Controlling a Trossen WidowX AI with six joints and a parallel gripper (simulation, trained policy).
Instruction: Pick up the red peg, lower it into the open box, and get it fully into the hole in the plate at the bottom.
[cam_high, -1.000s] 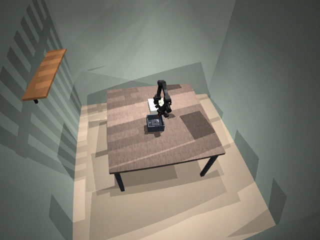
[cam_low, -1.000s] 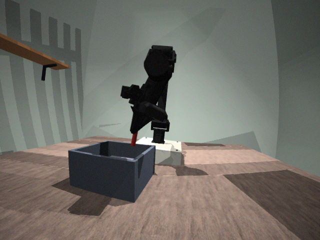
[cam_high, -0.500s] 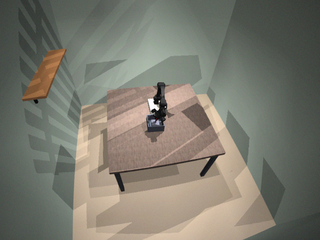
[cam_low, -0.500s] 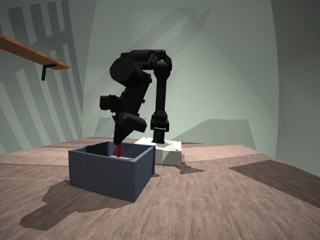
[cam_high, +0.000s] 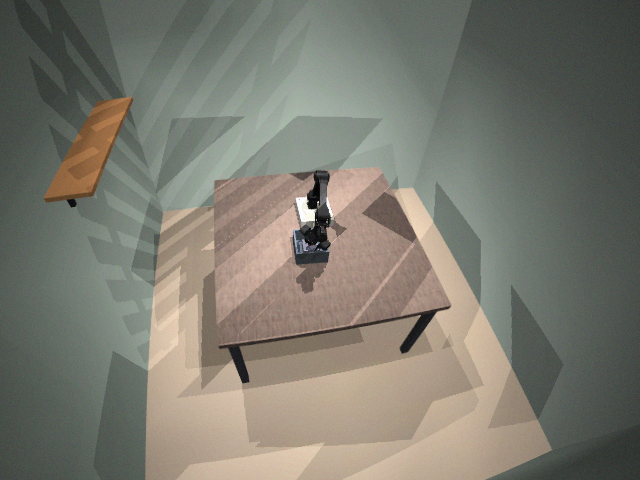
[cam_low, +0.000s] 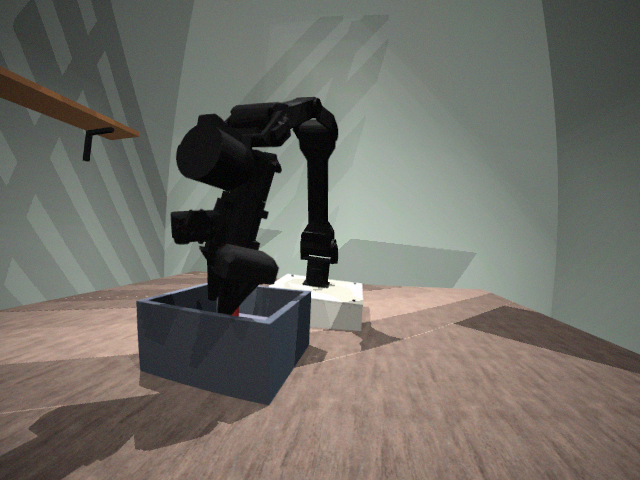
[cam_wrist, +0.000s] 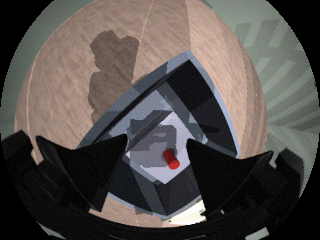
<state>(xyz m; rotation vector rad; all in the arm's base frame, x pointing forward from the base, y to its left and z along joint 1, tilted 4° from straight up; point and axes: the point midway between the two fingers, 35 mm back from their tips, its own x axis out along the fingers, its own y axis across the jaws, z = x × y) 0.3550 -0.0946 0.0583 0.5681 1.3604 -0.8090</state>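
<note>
Right now my gripper tip is 4 cm past the red peg, 1 cm to the right of it and 4 cm above it. From my gripper tip the other things lie so: dark blue box (4 cm behind, 1 cm to the left, 6 cm below); then light grey plate (4 cm behind, 1 cm to the left, 4 cm below).
</note>
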